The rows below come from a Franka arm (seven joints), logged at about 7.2 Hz.
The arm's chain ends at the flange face. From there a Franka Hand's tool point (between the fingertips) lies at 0.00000 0.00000 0.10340 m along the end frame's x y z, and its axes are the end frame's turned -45 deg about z.
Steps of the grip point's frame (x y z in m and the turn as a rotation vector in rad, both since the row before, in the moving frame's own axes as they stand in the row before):
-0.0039 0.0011 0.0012 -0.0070 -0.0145 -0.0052
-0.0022 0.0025 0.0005 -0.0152 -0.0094 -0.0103
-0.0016 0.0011 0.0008 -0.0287 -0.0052 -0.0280
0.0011 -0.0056 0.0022 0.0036 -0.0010 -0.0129
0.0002 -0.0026 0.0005 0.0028 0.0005 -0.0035
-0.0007 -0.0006 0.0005 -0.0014 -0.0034 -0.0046
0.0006 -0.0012 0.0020 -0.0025 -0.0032 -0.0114
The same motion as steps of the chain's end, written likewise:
-0.0014 0.0020 0.0012 -0.0152 -0.0053 -0.0052
-0.0002 0.0015 0.0005 -0.0174 0.0041 -0.0103
-0.0021 -0.0005 0.0008 -0.0240 0.0166 -0.0280
-0.0028 -0.0045 0.0022 0.0018 -0.0033 -0.0129
-0.0015 -0.0017 0.0005 0.0023 -0.0016 -0.0035
-0.0008 -0.0003 0.0005 -0.0034 -0.0014 -0.0046
-0.0004 -0.0017 0.0020 -0.0040 -0.0005 -0.0114

